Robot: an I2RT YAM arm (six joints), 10 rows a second.
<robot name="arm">
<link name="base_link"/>
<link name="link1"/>
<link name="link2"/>
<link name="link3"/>
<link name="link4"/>
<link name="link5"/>
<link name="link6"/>
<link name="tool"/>
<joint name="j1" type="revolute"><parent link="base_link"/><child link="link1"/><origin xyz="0 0 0.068" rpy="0 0 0"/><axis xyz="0 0 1"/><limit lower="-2.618" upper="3.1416"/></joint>
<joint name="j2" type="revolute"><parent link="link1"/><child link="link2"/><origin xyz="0.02 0.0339 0.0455" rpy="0 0 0"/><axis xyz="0 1 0"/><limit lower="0" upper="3.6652"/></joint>
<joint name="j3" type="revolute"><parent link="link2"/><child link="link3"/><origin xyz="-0.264 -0.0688 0" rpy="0 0 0"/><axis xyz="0 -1 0"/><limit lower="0" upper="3.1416"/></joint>
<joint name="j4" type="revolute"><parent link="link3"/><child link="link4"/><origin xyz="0.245 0.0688 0.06" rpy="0 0 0"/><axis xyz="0 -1 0"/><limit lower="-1.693" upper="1.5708"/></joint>
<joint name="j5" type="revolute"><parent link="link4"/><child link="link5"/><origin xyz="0.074 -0.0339 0.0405" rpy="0 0 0"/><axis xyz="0 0 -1"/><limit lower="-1.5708" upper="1.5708"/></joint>
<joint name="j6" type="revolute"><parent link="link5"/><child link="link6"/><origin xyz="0.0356 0 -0.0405" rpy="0 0 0"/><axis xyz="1 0 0"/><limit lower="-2.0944" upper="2.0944"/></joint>
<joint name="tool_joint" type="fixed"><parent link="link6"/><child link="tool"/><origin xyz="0 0 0" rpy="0 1.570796 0"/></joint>
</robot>
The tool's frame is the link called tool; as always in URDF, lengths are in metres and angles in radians.
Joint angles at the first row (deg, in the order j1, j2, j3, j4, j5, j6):
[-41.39, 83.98, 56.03, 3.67, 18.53, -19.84]
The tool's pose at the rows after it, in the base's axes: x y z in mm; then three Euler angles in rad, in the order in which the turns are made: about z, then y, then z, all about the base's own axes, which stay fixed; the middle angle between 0 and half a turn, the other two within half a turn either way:
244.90 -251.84 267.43 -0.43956 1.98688 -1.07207
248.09 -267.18 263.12 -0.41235 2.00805 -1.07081
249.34 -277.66 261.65 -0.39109 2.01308 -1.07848
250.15 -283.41 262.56 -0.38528 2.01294 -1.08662
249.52 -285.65 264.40 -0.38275 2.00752 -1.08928
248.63 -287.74 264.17 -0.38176 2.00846 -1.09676
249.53 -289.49 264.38 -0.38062 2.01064 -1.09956
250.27 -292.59 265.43 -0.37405 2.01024 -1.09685
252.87 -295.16 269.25 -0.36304 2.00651 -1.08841
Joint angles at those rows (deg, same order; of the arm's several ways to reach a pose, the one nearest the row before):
[-44.23, 87.61, 59.06, 3.73, 15.69, -18.06]
[-45.76, 90.80, 61.64, 3.27, 14.09, -16.89]
[-46.80, 92.73, 63.40, 3.22, 13.52, -15.87]
[-47.31, 93.71, 64.64, 2.96, 13.48, -15.56]
[-47.62, 93.85, 65.09, 2.99, 13.38, -15.56]
[-47.92, 94.08, 65.31, 2.93, 13.49, -15.43]
[-47.99, 94.49, 65.86, 2.66, 13.55, -15.29]
[-48.25, 95.02, 66.66, 2.45, 13.18, -15.11]
[-48.25, 95.56, 68.05, 1.87, 12.77, -14.75]

